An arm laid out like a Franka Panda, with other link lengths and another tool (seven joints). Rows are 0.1 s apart.
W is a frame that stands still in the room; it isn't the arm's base.
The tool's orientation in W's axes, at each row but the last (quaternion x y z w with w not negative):
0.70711, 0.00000, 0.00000, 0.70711
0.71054, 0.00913, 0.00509, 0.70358
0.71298, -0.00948, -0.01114, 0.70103
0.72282, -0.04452, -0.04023, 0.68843
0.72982, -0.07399, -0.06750, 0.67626
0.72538, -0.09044, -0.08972, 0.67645
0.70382, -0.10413, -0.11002, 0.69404
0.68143, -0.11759, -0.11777, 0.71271
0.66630, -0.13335, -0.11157, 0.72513
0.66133, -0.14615, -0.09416, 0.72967
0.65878, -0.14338, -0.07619, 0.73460
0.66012, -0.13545, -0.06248, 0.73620
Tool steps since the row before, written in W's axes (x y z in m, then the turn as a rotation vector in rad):
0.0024, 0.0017, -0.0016, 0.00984, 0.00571, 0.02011
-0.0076, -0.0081, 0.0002, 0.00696, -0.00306, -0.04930
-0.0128, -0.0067, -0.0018, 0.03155, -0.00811, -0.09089
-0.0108, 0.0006, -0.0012, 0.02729, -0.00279, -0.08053
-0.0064, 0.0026, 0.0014, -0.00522, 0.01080, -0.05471
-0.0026, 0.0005, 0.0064, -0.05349, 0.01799, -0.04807
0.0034, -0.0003, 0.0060, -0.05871, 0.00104, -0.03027
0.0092, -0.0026, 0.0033, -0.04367, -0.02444, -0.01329
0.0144, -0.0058, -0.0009, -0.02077, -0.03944, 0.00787
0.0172, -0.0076, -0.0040, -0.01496, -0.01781, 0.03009
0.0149, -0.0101, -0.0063, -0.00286, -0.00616, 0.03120
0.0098, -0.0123, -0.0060, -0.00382, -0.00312, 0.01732
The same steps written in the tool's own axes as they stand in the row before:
0.0024, -0.0016, -0.0017, 0.00984, 0.02011, -0.00571
-0.0078, 0.0002, 0.0079, 0.00717, -0.04923, 0.00369
-0.0126, -0.0017, 0.0071, 0.03201, -0.09067, 0.00872
-0.0108, -0.0011, 0.0008, 0.02717, -0.08054, 0.00344
-0.0068, 0.0013, -0.0014, -0.00735, -0.05527, -0.00535
-0.0027, 0.0064, -0.0003, -0.05592, -0.04866, -0.00055
0.0033, 0.0060, -0.0008, -0.05601, -0.03064, 0.01696
0.0096, 0.0033, -0.0004, -0.03333, -0.01467, 0.03681
0.0155, -0.0016, 0.0004, -0.00577, 0.00473, 0.04464
0.0183, -0.0057, 0.0010, -0.00550, 0.02879, 0.02424
0.0165, -0.0086, 0.0043, 0.00258, 0.03036, 0.00955
0.0120, -0.0083, 0.0084, -0.00078, 0.01708, 0.00565

